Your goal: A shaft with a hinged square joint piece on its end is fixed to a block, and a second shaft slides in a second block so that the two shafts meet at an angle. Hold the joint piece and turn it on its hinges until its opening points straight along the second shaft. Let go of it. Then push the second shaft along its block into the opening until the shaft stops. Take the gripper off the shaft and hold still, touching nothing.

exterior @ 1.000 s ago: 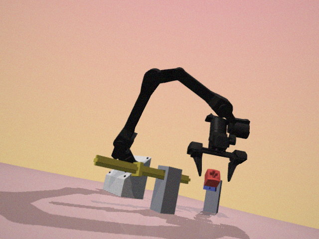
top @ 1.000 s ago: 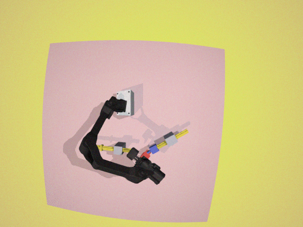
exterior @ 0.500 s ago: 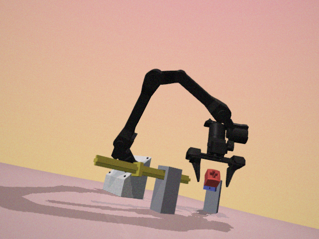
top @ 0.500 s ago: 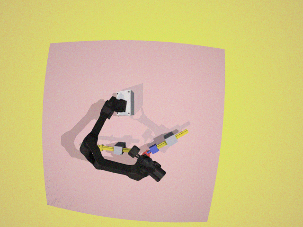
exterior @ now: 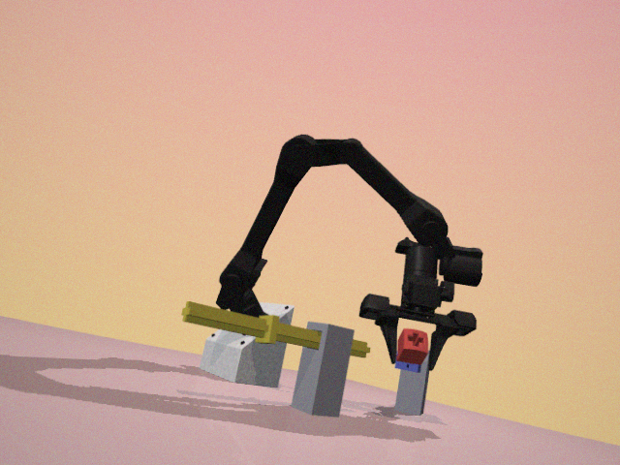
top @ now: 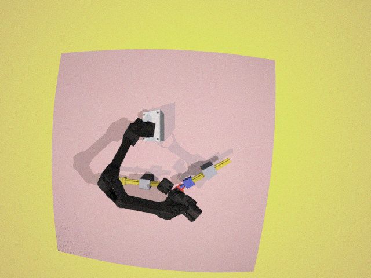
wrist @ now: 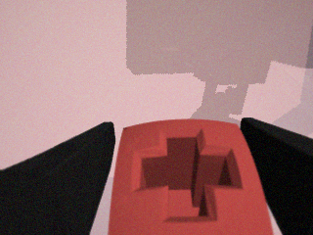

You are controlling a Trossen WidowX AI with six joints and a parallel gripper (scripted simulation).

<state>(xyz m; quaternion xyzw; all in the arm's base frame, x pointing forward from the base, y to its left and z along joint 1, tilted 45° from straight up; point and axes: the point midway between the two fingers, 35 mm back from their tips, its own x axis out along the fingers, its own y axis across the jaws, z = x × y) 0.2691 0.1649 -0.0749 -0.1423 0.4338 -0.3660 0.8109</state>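
My gripper tip is 3 cm below the red joint piece, 2 cm past it and 1 cm to the right of it.
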